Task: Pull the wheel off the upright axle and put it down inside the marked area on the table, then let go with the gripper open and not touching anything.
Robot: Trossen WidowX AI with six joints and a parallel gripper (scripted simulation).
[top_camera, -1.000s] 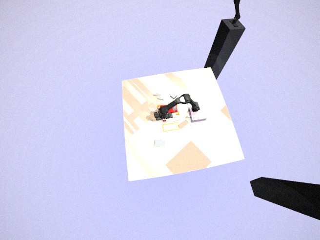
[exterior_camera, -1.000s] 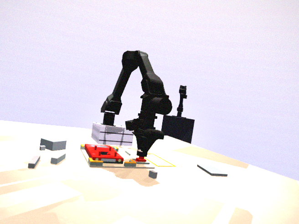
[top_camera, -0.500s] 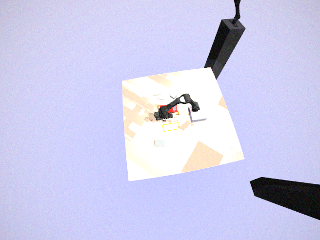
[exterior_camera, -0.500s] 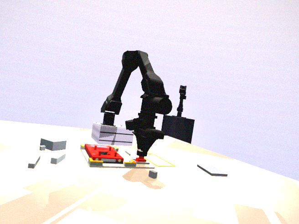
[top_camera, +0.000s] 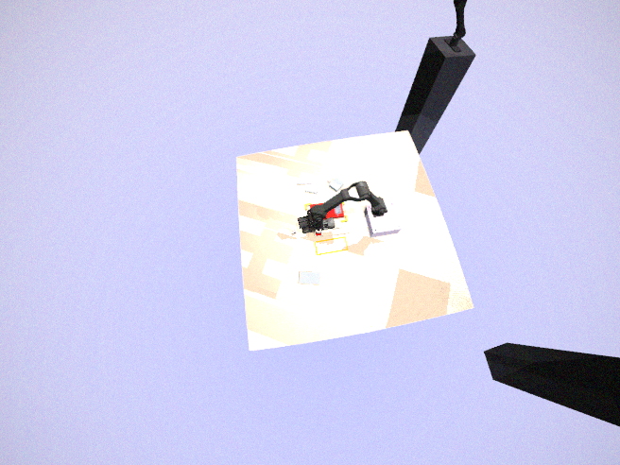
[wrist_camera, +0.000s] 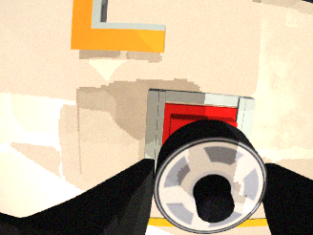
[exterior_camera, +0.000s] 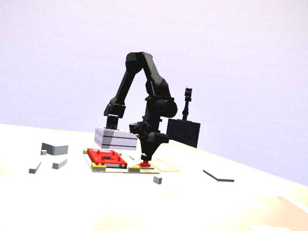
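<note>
Now: gripper tip right at the wheel.
</note>
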